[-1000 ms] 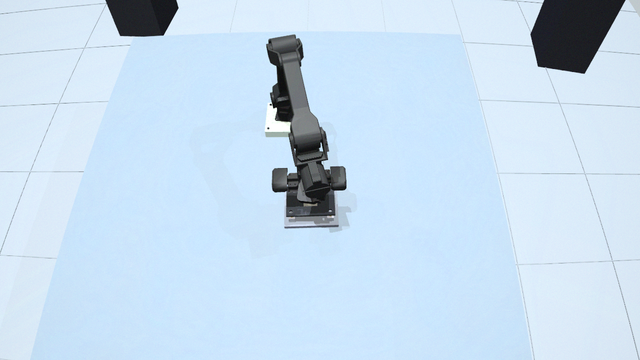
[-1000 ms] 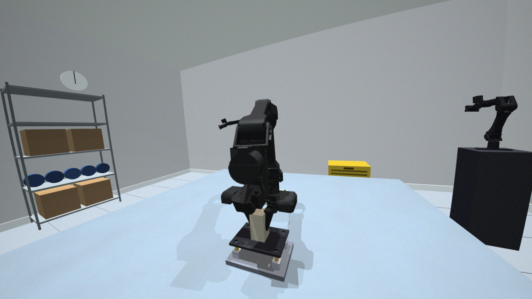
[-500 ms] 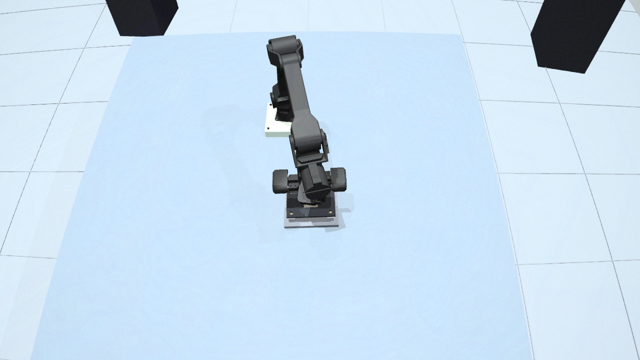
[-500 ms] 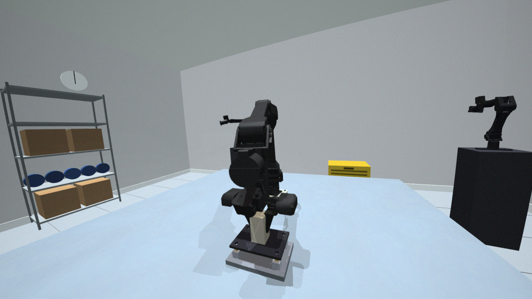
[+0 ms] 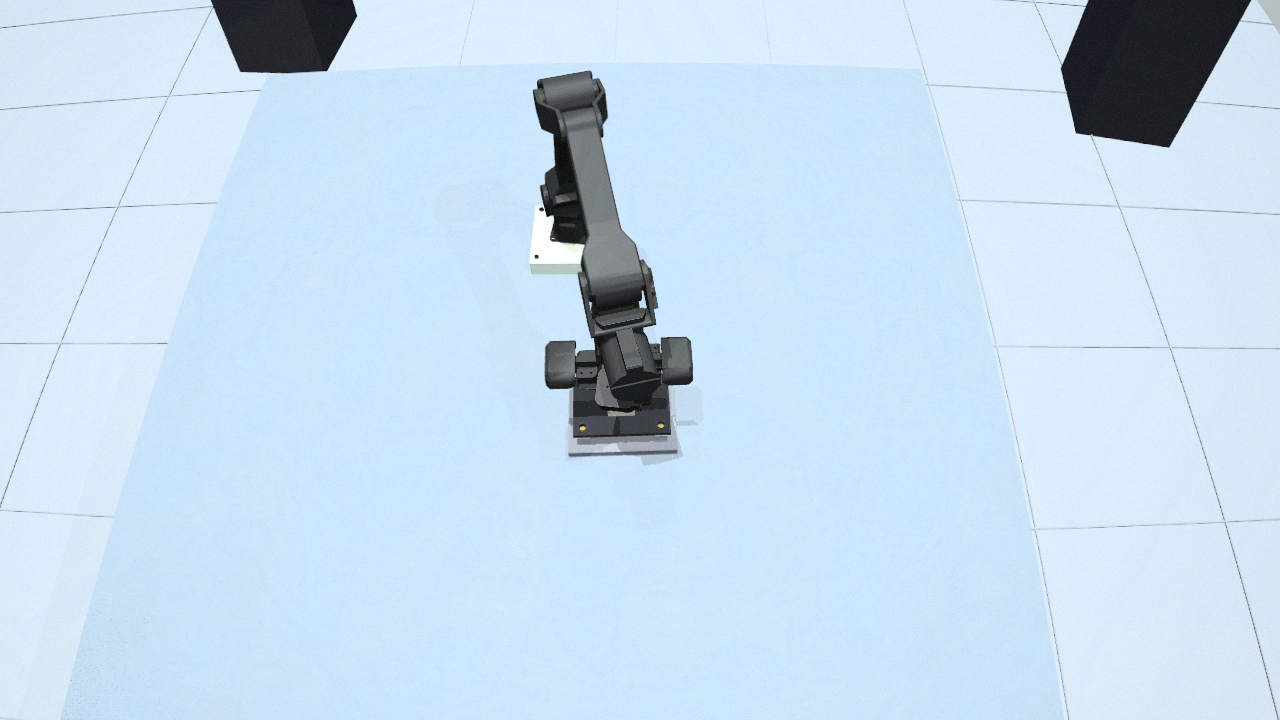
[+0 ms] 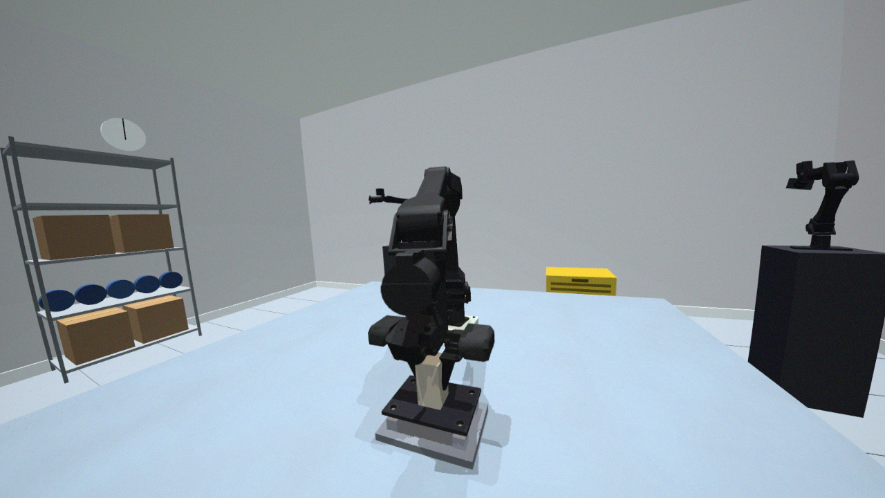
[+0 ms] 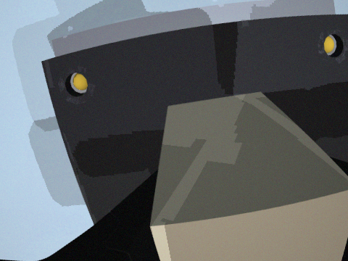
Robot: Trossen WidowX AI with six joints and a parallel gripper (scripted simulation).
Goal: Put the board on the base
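Now: gripper tip 1 cm above the flat black board. From my gripper tip the other things lie so: grey base: 6 cm below.
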